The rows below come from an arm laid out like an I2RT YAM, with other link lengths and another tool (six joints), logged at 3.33 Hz.
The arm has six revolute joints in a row. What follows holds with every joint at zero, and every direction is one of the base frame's.
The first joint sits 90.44 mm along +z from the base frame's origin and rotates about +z.
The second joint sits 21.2 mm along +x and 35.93 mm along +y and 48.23 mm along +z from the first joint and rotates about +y.
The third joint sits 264 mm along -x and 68.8 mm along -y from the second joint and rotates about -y.
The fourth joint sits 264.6 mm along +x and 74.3 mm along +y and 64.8 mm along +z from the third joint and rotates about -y.
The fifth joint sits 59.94 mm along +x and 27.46 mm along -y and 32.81 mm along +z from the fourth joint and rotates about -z.
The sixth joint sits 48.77 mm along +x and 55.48 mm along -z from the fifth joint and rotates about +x.
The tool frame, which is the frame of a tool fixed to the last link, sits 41 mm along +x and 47 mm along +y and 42 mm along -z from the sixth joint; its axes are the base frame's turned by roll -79.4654, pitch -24.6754 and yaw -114.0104 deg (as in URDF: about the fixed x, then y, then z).
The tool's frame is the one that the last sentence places.
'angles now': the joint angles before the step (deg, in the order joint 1, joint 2, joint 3, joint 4, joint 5, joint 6). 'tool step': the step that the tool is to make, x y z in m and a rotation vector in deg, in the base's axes. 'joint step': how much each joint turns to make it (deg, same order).
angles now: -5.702, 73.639, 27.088, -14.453, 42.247, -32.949
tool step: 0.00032, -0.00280, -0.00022, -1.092, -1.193, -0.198
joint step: -0.363, -0.817, -0.809, 1.864, 0.753, -0.848
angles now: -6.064, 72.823, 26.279, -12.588, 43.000, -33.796
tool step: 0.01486, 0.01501, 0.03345, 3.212, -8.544, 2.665
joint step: 3.053, -7.823, 3.741, -5.491, -3.004, 3.308
